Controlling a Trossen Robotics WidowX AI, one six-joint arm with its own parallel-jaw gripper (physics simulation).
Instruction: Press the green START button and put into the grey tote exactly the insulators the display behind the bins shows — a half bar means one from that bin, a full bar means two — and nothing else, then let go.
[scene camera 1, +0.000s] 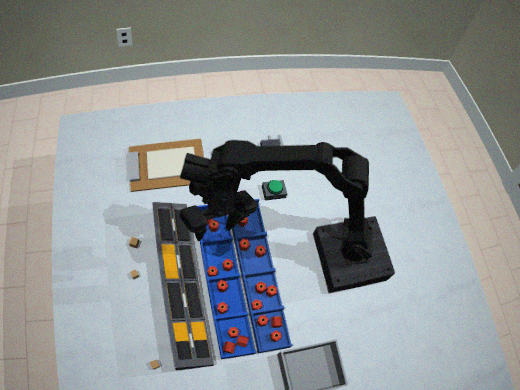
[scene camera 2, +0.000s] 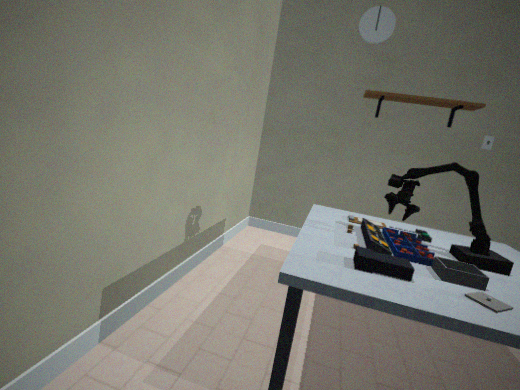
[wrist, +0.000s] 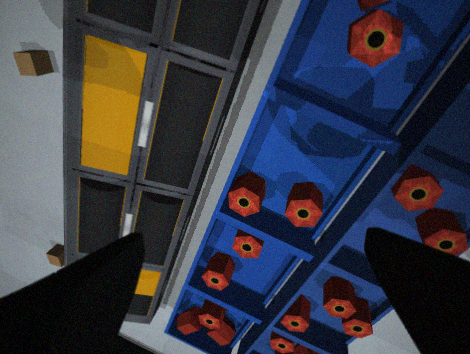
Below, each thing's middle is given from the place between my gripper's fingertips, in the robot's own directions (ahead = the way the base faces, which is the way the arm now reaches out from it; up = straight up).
Right now my hand is 36 cm to the right of the grey tote (scene camera 1: 324, 358), 21 cm past it and 10 cm above it.
